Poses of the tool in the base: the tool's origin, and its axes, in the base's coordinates. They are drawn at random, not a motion.
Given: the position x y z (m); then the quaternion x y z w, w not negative.
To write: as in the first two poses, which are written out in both.
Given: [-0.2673 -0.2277 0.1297 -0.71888 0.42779 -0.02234 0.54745]
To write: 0.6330 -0.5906 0.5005 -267.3; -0.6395 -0.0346 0.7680 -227.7; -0.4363 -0.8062 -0.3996 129.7; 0 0 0 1
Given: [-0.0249 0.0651 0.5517 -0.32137 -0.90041 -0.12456 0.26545]
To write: -0.6525 0.6449 -0.3980 -24.9; 0.5126 0.7624 0.3949 65.1; 0.5581 0.0537 -0.8280 551.7; 0 0 0 1
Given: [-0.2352 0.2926 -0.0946 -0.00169 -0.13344 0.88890 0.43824]
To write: -0.6159 -0.7786 -0.1200 -235.2; 0.7795 -0.5803 -0.2357 292.6; 0.1140 -0.2387 0.9644 -94.6; 0 0 0 1
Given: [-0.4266 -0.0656 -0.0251 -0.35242 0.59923 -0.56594 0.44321]
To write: -0.3587 0.0793 0.9301 -426.6; -0.9240 0.1110 -0.3659 -65.6; -0.1323 -0.9906 0.0334 -25.1; 0 0 0 1
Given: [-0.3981 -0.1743 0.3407 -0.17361 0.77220 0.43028 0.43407]
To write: -0.5629 -0.6417 0.5210 -398.1; 0.1054 0.5694 0.8152 -174.3; -0.8198 0.5138 -0.2529 340.7; 0 0 0 1
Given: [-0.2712 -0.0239 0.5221 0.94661 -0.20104 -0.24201 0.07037]
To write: 0.8020 -0.3465 -0.4865 -271.2; -0.4147 -0.9093 -0.0359 -23.9; -0.4299 0.2305 -0.8730 522.1; 0 0 0 1
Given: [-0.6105 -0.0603 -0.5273 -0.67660 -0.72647 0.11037 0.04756]
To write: -0.0799 0.9726 -0.2185 -610.5; 0.9936 0.0601 -0.0960 -60.3; -0.0803 -0.2247 -0.9711 -527.3; 0 0 0 1
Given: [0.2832 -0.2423 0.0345 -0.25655 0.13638 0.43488 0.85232]
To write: 0.5846 -0.8113 0.0093 283.2; 0.6713 0.4901 0.5560 -242.3; -0.4556 -0.3187 0.8312 34.5; 0 0 0 1
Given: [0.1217 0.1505 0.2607 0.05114 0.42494 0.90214 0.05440]
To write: -0.9889 -0.0547 0.1385 121.7; 0.1416 -0.6329 0.7611 150.5; 0.0460 0.7723 0.6336 260.7; 0 0 0 1
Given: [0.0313 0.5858 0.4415 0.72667 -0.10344 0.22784 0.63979]
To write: 0.8748 -0.4419 0.1988 31.3; 0.1412 -0.1599 -0.9770 585.8; 0.4635 0.8827 -0.0775 441.5; 0 0 0 1
